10 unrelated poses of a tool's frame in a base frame.
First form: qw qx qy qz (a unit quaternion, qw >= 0); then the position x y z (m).
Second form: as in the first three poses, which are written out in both.
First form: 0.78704, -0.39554, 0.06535, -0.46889, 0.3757, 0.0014, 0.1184
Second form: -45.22, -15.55, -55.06, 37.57, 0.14, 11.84
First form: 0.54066, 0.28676, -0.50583, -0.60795, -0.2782, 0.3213, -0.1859
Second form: 70.71, -11.44, -104.83, -27.82, 32.13, -18.59
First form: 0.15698, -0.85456, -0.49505, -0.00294, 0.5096, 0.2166, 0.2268
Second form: -164.40, -9.23, 58.90, 50.96, 21.66, 22.68
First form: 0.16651, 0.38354, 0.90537, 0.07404, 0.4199, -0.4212, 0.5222
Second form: 164.34, 14.16, 132.12, 41.99, -42.12, 52.22
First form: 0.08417, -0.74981, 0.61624, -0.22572, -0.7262, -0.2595, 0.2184
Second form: -155.41, -13.58, -81.80, -72.62, -25.95, 21.84
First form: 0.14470, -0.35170, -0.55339, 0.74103, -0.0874, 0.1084, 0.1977
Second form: -81.36, 21.17, 139.65, -8.74, 10.84, 19.77
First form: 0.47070, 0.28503, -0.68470, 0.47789, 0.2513, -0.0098, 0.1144
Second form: -104.54, -66.49, 171.41, 25.13, -0.98, 11.44
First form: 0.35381, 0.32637, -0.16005, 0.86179, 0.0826, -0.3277, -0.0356
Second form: -3.49, -42.51, 136.72, 8.26, -32.77, -3.56
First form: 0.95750, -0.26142, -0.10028, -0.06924, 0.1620, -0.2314, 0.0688
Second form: -30.00, -13.19, -4.72, 16.20, -23.14, 6.88
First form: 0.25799, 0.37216, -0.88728, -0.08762, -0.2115, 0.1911, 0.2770
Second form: 157.80, -23.12, -129.89, -21.15, 19.11, 27.70
